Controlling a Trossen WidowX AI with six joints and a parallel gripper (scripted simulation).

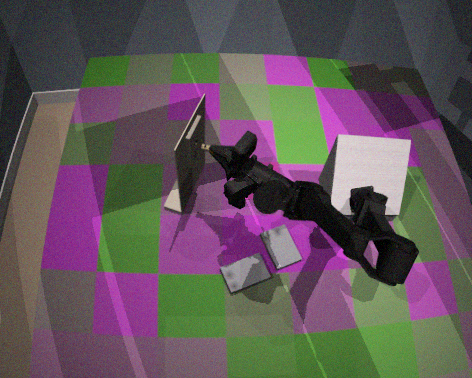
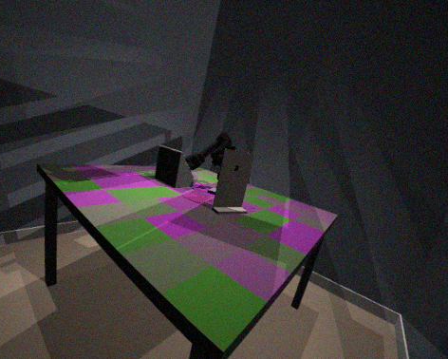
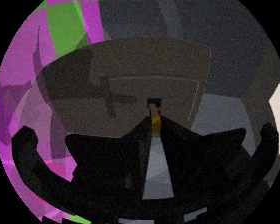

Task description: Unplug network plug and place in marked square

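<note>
The marked pink square is 140 mm behind my gripper tip, 30 mm to the right of it and 210 mm below it. Round my gripper tip: upright grey panel (50 mm ahead, 20 mm to the right, 80 mm below); small yellow plug (right at my gripper tip).
</note>
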